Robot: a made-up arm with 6 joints. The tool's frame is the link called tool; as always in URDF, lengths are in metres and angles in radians.
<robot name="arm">
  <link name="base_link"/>
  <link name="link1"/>
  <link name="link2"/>
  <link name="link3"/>
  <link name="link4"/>
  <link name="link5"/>
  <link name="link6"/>
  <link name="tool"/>
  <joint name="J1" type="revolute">
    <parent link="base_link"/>
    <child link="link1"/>
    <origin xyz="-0.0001 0.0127 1.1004" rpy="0 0 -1.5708"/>
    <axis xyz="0 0 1"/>
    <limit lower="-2.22" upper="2.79" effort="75" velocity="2.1"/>
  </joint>
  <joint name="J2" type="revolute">
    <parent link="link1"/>
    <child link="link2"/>
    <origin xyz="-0.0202 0.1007 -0.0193" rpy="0 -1.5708 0"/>
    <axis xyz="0 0 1"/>
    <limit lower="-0.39" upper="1.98" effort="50" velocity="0.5"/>
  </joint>
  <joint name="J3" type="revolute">
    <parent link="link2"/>
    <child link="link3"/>
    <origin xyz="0.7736 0.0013 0.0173" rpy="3.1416 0 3.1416"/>
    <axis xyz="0 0 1"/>
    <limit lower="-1.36" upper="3.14" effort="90" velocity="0.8"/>
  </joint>
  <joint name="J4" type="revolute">
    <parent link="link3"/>
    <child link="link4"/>
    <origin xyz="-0.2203 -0.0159 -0.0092" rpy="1.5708 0 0"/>
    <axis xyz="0 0 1"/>
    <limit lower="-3.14" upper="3.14" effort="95" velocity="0.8"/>
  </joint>
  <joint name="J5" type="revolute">
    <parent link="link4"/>
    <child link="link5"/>
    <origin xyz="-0.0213 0.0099 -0.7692" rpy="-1.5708 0 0"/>
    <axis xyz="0 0 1"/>
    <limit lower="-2.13" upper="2.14" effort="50" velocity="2.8"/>
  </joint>
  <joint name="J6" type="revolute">
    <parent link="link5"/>
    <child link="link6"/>
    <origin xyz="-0.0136 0.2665 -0.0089" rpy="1.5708 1.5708 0"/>
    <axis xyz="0 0 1"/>
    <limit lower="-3.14" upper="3.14" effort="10" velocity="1.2"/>
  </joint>
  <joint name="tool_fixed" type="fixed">
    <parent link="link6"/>
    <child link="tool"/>
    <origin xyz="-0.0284 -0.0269 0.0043" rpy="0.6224 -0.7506 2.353"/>
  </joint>
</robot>
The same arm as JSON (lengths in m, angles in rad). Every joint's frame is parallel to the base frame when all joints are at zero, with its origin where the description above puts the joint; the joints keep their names.
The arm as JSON. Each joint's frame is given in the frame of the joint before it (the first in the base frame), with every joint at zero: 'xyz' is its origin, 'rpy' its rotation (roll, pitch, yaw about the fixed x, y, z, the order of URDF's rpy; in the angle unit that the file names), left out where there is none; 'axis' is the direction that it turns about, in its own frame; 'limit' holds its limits. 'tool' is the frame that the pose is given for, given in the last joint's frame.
{"units": {"length": "m", "angle": "rad"}, "joints": [
  {"name": "J1", "type": "revolute", "origin": {"xyz": [-0.0001, 0.0127, 1.1004]}, "axis": [0.0, 0.0, 1.0], "limit": {"lower": -2.22, "upper": 2.79}},
  {"name": "J2", "type": "revolute", "origin": {"xyz": [0.1007, 0.0202, -0.0193]}, "axis": [0.0, 1.0, 0.0], "limit": {"lower": -0.39, "upper": 1.98}},
  {"name": "J3", "type": "revolute", "origin": {"xyz": [0.0013, 0.0173, 0.7736]}, "axis": [0.0, -1.0, 0.0], "limit": {"lower": -1.36, "upper": 3.14}},
  {"name": "J4", "type": "revolute", "origin": {"xyz": [-0.0159, 0.0092, 0.2203]}, "axis": [-1.0, 0.0, 0.0], "limit": {"lower": -3.14, "upper": 3.14}},
  {"name": "J5", "type": "revolute", "origin": {"xyz": [0.7692, -0.0099, 0.0213]}, "axis": [0.0, -1.0, 0.0], "limit": {"lower": -2.13, "upper": 2.14}},
  {"name": "J6", "type": "revolute", "origin": {"xyz": [0.2665, 0.0089, 0.0136]}, "axis": [-1.0, 0.0, 0.0], "limit": {"lower": -3.14, "upper": 3.14}}
], "tool": {"origin": {"xyz": [-0.0043, -0.0284, 0.0269], "rpy": [1.5916, 0.5454, -2.4945]}}}

